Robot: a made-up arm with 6 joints. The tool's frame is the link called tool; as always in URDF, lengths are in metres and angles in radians. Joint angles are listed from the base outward.
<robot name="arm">
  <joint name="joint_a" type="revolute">
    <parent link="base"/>
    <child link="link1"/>
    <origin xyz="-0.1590 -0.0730 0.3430"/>
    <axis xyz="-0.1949 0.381 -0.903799"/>
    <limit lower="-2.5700" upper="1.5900"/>
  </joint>
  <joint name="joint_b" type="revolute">
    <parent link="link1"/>
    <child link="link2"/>
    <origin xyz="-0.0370 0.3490 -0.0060"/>
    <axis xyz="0 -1 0"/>
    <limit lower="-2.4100" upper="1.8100"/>
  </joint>
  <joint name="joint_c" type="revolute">
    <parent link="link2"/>
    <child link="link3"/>
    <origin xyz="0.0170 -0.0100 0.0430"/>
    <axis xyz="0 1 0"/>
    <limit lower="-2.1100" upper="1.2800"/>
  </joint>
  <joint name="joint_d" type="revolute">
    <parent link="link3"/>
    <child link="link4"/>
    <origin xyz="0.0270 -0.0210 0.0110"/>
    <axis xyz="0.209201 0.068 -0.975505"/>
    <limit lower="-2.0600" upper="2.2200"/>
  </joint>
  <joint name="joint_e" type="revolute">
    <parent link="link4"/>
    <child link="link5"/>
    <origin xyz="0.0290 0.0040 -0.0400"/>
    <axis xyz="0 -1 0"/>
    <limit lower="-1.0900" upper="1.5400"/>
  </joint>
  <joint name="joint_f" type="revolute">
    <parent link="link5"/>
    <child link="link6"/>
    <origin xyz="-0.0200 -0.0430 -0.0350"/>
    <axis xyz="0 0 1"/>
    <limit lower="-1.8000" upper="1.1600"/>
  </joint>
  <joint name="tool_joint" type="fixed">
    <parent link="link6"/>
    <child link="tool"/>
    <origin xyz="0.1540 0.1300 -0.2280"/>
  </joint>
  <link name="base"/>
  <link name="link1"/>
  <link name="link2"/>
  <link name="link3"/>
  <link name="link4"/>
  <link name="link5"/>
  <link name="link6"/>
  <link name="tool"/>
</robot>
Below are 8 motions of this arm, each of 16 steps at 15 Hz.
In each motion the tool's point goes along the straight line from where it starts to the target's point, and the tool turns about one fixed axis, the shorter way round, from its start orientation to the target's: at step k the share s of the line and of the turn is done. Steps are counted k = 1, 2, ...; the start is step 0. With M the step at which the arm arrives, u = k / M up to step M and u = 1 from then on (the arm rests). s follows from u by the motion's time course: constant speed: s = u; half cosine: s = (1 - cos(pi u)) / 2; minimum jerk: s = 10 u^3 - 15 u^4 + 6 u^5.
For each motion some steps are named. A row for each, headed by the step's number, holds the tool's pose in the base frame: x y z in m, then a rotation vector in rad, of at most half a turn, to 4 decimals.
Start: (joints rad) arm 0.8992 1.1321 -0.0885 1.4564 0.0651 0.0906
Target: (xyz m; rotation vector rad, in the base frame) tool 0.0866 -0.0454 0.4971 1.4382 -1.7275 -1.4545
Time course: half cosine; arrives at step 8
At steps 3, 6, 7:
3: 0.1805 -0.0862 0.3641 0.6132 -1.3795 -1.6345
6: 0.1065 -0.0541 0.4689 1.2594 -1.6634 -1.5114
7: 0.0918 -0.0476 0.4898 1.3916 -1.7114 -1.4703

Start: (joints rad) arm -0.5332 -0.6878 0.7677 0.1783 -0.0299 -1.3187
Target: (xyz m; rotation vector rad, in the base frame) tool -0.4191 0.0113 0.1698 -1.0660 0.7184 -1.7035
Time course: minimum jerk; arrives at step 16
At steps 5, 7, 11, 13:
5: -0.4372 -0.0327 0.1259 -1.0691 0.7889 -1.0048
7: -0.4327 -0.0218 0.1368 -1.0760 0.7778 -1.1780
11: -0.4231 0.0016 0.1602 -1.0740 0.7400 -1.5497
13: -0.4202 0.0087 0.1672 -1.0686 0.7246 -1.6618

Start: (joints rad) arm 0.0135 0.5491 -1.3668 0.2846 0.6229 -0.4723
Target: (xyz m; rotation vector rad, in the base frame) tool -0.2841 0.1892 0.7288 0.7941 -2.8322 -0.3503
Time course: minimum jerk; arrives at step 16
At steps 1, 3, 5, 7, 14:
1: -0.1749 0.1730 0.7522 0.8557 -2.4009 -0.4359
3: -0.1800 0.1738 0.7511 0.8537 -2.4210 -0.4326
5: -0.1944 0.1759 0.7481 0.8476 -2.4778 -0.4229
7: -0.2167 0.1792 0.7433 0.8368 -2.5660 -0.4068
14: -0.2823 0.1889 0.7292 0.7954 -2.8253 -0.3519

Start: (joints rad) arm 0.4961 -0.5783 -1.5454 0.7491 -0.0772 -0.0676
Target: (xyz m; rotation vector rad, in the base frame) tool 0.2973 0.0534 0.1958 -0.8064 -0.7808 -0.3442
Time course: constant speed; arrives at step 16
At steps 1, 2, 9, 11, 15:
1: 0.3002 0.0620 0.2469 0.1457 -0.7614 -1.0001
2: 0.3000 0.0614 0.2435 0.0795 -0.7680 -0.9606
9: 0.2986 0.0574 0.2196 -0.3733 -0.7926 -0.6668
11: 0.2983 0.0563 0.2128 -0.4992 -0.7930 -0.5775
15: 0.2975 0.0540 0.1992 -0.7458 -0.7847 -0.3920

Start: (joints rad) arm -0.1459 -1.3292 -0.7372 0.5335 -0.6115 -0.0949
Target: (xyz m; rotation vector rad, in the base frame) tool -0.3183 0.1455 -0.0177 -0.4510 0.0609 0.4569
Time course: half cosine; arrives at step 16
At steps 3, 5, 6, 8, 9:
3: -0.3161 0.3249 0.0328 -0.0181 1.0818 -0.4149
5: -0.3165 0.2979 0.0252 -0.0908 0.9354 -0.2785
6: -0.3167 0.2810 0.0204 -0.1350 0.8423 -0.1940
8: -0.3171 0.2435 0.0099 -0.2290 0.6324 -0.0094
9: -0.3173 0.2244 0.0045 -0.2750 0.5235 0.0834

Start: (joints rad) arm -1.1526 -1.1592 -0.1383 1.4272 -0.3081 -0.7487
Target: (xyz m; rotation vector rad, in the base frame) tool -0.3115 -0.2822 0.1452 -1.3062 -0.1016 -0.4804
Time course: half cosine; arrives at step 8
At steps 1, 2, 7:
1: -0.4649 -0.0700 0.0164 -0.5585 0.5286 -1.1625
2: -0.4476 -0.0939 0.0309 -0.6531 0.4602 -1.0951
7: -0.3176 -0.2738 0.1401 -1.2807 -0.0758 -0.5108

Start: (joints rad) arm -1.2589 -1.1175 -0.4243 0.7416 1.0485 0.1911
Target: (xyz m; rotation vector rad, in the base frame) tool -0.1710 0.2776 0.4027 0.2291 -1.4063 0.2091
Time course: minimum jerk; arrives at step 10
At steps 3, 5, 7, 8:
3: -0.2075 0.3037 0.2245 0.0835 -0.9496 0.5248
5: -0.1928 0.2932 0.2962 0.1418 -1.1368 0.4030
7: -0.1781 0.2827 0.3680 0.2005 -1.3195 0.2741
8: -0.1735 0.2794 0.3904 0.2189 -1.3756 0.2324

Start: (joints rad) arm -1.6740 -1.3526 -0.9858 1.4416 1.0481 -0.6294
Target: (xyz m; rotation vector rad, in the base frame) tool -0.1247 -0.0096 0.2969 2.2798 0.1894 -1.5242
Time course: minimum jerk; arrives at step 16
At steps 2, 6, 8, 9, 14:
2: -0.1259 0.0232 0.2687 0.7417 -0.8155 -0.6283
6: -0.1256 0.0145 0.2761 1.1663 -0.6274 -0.8891
8: -0.1253 0.0071 0.2826 1.5261 -0.4237 -1.1034
9: -0.1252 0.0032 0.2859 1.7077 -0.3026 -1.2088
14: -0.1247 -0.0091 0.2964 2.2570 0.1657 -1.5123

